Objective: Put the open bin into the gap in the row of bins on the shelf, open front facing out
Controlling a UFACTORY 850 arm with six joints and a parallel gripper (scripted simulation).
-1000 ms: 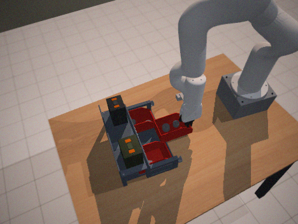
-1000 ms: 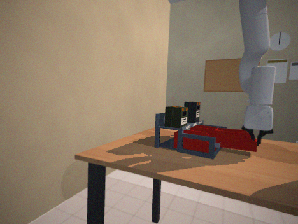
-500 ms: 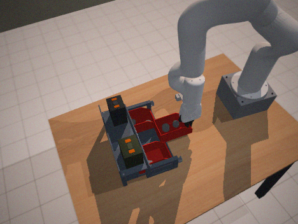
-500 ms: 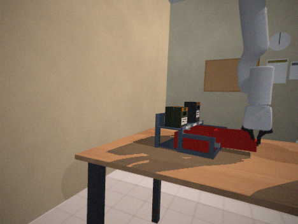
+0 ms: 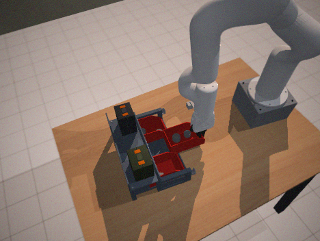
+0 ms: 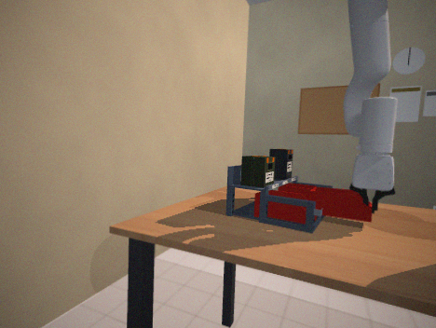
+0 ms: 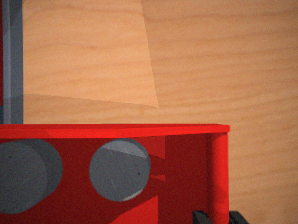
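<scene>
Right now my hand is 24 cm short of the blue-grey shelf and 9 cm to the left of it. Round my hand: grey disc 14 cm ahead, 15 cm to the right, 4 cm below.
</scene>
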